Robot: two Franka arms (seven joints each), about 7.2 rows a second.
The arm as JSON. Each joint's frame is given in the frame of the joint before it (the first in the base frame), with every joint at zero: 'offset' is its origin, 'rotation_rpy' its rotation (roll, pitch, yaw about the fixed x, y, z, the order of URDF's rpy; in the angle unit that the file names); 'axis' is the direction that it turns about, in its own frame. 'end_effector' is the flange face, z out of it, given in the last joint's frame.
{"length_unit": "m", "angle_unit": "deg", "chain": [
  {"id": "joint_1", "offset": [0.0, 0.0, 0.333], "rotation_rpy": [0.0, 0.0, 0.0], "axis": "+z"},
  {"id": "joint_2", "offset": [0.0, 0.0, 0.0], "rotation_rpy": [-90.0, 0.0, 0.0], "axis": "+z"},
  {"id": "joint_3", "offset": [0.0, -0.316, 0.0], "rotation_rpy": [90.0, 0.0, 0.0], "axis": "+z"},
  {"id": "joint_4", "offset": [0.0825, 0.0, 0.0], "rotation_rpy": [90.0, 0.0, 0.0], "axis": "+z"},
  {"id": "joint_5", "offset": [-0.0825, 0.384, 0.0], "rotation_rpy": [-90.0, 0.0, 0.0], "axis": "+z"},
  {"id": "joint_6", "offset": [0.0, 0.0, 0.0], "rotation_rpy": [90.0, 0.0, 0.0], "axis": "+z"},
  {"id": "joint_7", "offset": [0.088, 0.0, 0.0], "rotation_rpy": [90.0, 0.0, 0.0], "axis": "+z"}
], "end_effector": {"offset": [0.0, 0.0, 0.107], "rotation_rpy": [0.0, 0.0, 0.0]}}
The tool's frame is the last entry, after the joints.
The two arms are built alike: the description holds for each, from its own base.
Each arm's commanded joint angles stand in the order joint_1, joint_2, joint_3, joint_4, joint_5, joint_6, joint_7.
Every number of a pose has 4 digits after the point.
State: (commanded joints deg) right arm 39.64 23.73 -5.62 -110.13 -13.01 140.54 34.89; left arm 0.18 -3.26 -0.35 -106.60 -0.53 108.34 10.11
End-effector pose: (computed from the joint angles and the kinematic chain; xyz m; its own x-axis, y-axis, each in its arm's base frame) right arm 0.5258 0.3591 0.2876 0.9662 0.1695 0.1943 0.1504 -0.9826 0.1094; left arm 0.5541 -0.0024 0.5459 0.9806 -0.1756 0.0873 -0.1757 -0.9844 -0.0068
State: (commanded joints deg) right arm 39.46 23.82 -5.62 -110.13 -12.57 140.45 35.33; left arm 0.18 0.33 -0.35 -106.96 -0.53 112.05 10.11
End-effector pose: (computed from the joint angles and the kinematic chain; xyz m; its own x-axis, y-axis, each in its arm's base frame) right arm 0.5267 0.3572 0.2865 0.9697 0.1530 0.1905 0.1349 -0.9853 0.1045; left arm 0.5721 -0.0023 0.5138 0.9810 -0.1750 0.0832 -0.1751 -0.9845 -0.0058
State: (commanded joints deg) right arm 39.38 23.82 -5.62 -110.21 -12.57 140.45 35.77; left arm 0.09 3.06 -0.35 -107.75 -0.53 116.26 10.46
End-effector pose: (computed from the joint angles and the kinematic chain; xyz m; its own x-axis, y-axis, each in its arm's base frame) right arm 0.5269 0.3562 0.2859 0.9711 0.1442 0.1900 0.1262 -0.9866 0.1037; left arm 0.5853 -0.0031 0.4867 0.9787 -0.1819 0.0950 -0.1820 -0.9833 -0.0084
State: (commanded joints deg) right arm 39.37 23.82 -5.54 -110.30 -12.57 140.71 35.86; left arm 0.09 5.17 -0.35 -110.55 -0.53 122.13 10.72
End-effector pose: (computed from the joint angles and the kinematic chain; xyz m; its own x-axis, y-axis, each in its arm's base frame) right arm 0.5264 0.3569 0.2856 0.9708 0.1440 0.1921 0.1264 -0.9868 0.1011; left arm 0.5918 -0.0030 0.4515 0.9763 -0.1855 0.1113 -0.1853 -0.9826 -0.0120
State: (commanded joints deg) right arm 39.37 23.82 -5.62 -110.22 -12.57 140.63 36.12; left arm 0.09 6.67 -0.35 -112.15 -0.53 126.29 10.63
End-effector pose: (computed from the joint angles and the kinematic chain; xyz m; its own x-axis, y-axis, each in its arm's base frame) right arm 0.5271 0.3564 0.2861 0.9714 0.1382 0.1930 0.1204 -0.9876 0.1008; left arm 0.5960 -0.0029 0.4298 0.9745 -0.1834 0.1294 -0.1829 -0.9830 -0.0153
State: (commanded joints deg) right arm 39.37 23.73 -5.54 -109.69 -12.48 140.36 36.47; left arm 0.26 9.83 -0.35 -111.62 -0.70 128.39 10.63
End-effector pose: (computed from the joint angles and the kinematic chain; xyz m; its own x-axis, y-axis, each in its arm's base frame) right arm 0.5286 0.3584 0.2906 0.9713 0.1309 0.1986 0.1137 -0.9889 0.0958; left arm 0.6062 -0.0012 0.4047 0.9765 -0.1783 0.1208 -0.1783 -0.9839 -0.0110
